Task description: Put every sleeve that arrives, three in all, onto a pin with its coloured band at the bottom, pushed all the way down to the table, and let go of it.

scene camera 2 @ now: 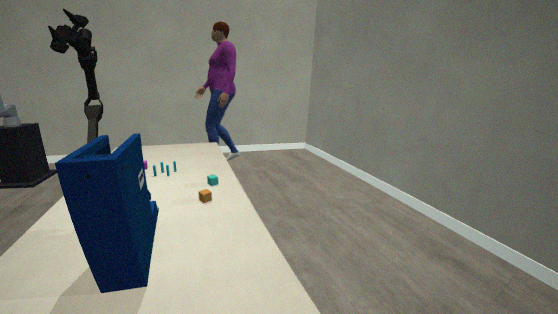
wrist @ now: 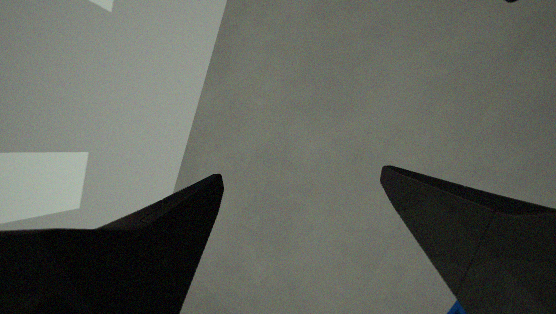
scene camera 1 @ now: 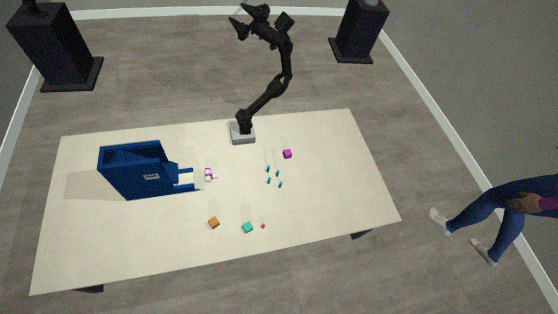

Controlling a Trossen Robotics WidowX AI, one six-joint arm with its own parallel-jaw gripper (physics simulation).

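Note:
Small white sleeves with magenta bands (scene camera 1: 209,176) lie close together at the mouth of the blue dispenser (scene camera 1: 137,177) (scene camera 2: 112,220); they are too small to count surely or to tell how each band faces. Several thin teal pins (scene camera 1: 277,173) (scene camera 2: 162,167) stand upright on the table (scene camera 1: 330,200) (scene camera 2: 200,240), and no sleeve shows on them. My gripper (scene camera 1: 236,12) (scene camera 2: 56,18) (wrist: 300,177) is open and empty, raised high behind the table, far from sleeves and pins. The wrist view shows wall or ceiling between the fingers.
A magenta cube (scene camera 1: 287,153) (scene camera 2: 145,165) lies behind the pins. An orange cube (scene camera 1: 214,222) (scene camera 2: 205,195), a teal cube (scene camera 1: 247,227) (scene camera 2: 213,180) and a tiny red object (scene camera 1: 263,226) lie near the front edge. A person (scene camera 1: 505,210) (scene camera 2: 222,70) stands beyond the table's right end.

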